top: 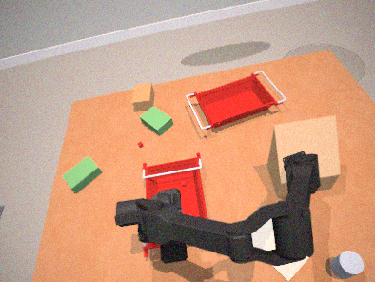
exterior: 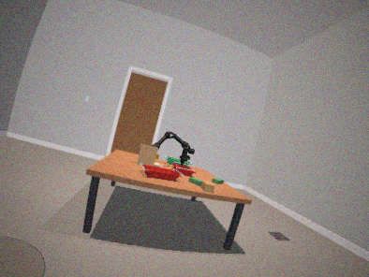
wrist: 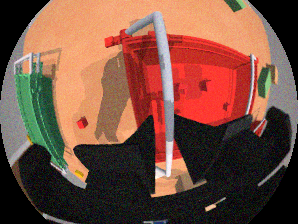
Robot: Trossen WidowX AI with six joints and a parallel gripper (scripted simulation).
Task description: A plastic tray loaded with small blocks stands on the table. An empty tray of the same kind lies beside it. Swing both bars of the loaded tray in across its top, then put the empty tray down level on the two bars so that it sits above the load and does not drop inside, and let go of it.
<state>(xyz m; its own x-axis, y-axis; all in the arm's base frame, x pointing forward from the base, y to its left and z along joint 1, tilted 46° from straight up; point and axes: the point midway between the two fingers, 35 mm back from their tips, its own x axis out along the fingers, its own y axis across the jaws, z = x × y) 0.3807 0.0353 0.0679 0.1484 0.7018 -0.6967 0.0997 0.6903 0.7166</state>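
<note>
Now: gripper tip 47 cm to the left of the red tray, 33 cm past it and 2 cm above it. Round my gripper tip: grey cylinder 40 cm behind, 19 cm to the left, 3 cm below; tiny red cube 40 cm to the right, 8 cm ahead, 5 cm below; white sheet 27 cm behind, 10 cm to the left, 6 cm below.
</note>
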